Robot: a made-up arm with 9 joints. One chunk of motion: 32 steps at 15 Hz.
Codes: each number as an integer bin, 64 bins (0 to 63) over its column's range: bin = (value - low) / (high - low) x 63, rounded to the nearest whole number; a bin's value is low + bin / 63 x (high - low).
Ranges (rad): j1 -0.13..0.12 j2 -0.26..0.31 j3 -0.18..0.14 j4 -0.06..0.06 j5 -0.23..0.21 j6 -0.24..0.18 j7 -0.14..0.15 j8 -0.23..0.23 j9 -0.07..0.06
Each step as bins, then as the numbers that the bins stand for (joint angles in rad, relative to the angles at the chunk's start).
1 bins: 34 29 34 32 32 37 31 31 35
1 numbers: 0.0049 0.0024 -0.0073 0.0010 -0.0065 0.0067 0.0027 -0.0037 0.0022
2 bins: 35 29 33 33 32 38 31 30 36
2 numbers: 0.0089 0.0024 -0.0124 0.0029 -0.0065 0.0133 0.0027 -0.0110 0.0043
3 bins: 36 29 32 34 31 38 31 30 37
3 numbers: 0.0129 0.0024 -0.0175 0.0048 -0.0135 0.0133 0.0027 -0.0110 0.0063
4 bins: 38 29 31 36 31 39 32 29 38
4 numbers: 0.0208 0.0024 -0.0225 0.0086 -0.0135 0.0200 0.0073 -0.0183 0.0084
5 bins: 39 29 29 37 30 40 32 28 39
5 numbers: 0.0248 0.0024 -0.0327 0.0105 -0.0205 0.0267 0.0073 -0.0256 0.0105
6 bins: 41 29 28 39 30 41 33 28 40
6 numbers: 0.0327 0.0024 -0.0378 0.0143 -0.0205 0.0333 0.0119 -0.0256 0.0125
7 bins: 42 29 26 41 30 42 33 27 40
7 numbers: 0.0367 0.0024 -0.0479 0.0181 -0.0205 0.0400 0.0119 -0.0329 0.0125
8 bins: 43 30 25 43 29 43 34 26 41
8 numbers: 0.0406 0.0114 -0.0530 0.0219 -0.0275 0.0467 0.0165 -0.0402 0.0146
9 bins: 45 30 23 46 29 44 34 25 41
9 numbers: 0.0486 0.0114 -0.0632 0.0276 -0.0275 0.0533 0.0165 -0.0475 0.0146
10 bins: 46 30 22 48 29 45 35 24 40
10 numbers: 0.0525 0.0114 -0.0683 0.0314 -0.0275 0.0600 0.0211 -0.0548 0.0125
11 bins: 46 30 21 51 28 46 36 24 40
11 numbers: 0.0525 0.0114 -0.0733 0.0371 -0.0344 0.0667 0.0257 -0.0548 0.0125
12 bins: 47 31 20 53 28 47 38 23 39
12 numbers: 0.0565 0.0205 -0.0784 0.0410 -0.0344 0.0733 0.0349 -0.0621 0.0105
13 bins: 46 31 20 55 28 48 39 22 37
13 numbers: 0.0525 0.0205 -0.0784 0.0448 -0.0344 0.0800 0.0395 -0.0694 0.0063
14 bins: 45 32 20 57 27 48 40 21 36
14 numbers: 0.0486 0.0295 -0.0784 0.0486 -0.0414 0.0800 0.0441 -0.0767 0.0043
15 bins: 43 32 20 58 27 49 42 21 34
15 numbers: 0.0406 0.0295 -0.0784 0.0505 -0.0414 0.0867 0.0533 -0.0767 0.0002
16 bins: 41 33 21 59 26 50 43 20 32
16 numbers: 0.0327 0.0386 -0.0733 0.0524 -0.0484 0.0933 0.0579 -0.0840 -0.0040
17 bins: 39 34 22 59 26 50 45 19 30
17 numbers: 0.0248 0.0476 -0.0683 0.0524 -0.0484 0.0933 0.0671 -0.0913 -0.0081
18 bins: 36 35 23 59 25 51 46 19 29
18 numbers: 0.0129 0.0567 -0.0632 0.0524 -0.0554 0.1000 0.0717 -0.0913 -0.0102
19 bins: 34 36 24 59 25 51 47 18 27
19 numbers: 0.0049 0.0657 -0.0581 0.0524 -0.0554 0.1000 0.0763 -0.0986 -0.0143
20 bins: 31 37 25 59 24 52 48 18 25
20 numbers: -0.0070 0.0748 -0.0530 0.0524 -0.0624 0.1067 0.0810 -0.0986 -0.0184
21 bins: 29 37 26 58 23 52 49 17 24
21 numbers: -0.0149 0.0748 -0.0479 0.0505 -0.0694 0.1067 0.0856 -0.1059 -0.0205
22 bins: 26 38 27 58 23 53 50 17 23
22 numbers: -0.0268 0.0838 -0.0429 0.0505 -0.0694 0.1133 0.0902 -0.1059 -0.0225
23 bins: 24 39 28 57 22 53 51 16 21
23 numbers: -0.0348 0.0929 -0.0378 0.0486 -0.0763 0.1133 0.0948 -0.1132 -0.0267
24 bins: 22 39 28 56 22 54 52 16 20
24 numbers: -0.0427 0.0929 -0.0378 0.0467 -0.0763 0.1200 0.0994 -0.1132 -0.0287
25 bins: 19 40 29 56 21 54 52 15 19
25 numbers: -0.0546 0.1019 -0.0327 0.0467 -0.0833 0.1200 0.0994 -0.1205 -0.0308
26 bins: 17 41 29 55 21 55 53 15 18
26 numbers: -0.0625 0.1110 -0.0327 0.0448 -0.0833 0.1267 0.1040 -0.1205 -0.0329
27 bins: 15 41 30 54 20 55 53 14 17
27 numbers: -0.0705 0.1110 -0.0276 0.0429 -0.0903 0.1267 0.1040 -0.1278 -0.0349
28 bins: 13 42 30 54 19 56 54 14 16
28 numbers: -0.0784 0.1200 -0.0276 0.0429 -0.0973 0.1333 0.1086 -0.1278 -0.0370
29 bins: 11 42 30 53 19 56 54 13 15
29 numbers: -0.0863 0.1200 -0.0276 0.0410 -0.0973 0.1333 0.1086 -0.1351 -0.0390
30 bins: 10 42 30 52 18 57 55 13 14
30 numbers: -0.0903 0.1200 -0.0276 0.0390 -0.1043 0.1400 0.1132 -0.1351 -0.0411
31 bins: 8 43 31 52 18 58 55 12 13
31 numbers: -0.0983 0.1290 -0.0225 0.0390 -0.1043 0.1467 0.1132 -0.1424 -0.0432
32 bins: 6 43 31 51 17 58 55 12 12
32 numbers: -0.1062 0.1290 -0.0225 0.0371 -0.1113 0.1467 0.1132 -0.1424 -0.0452
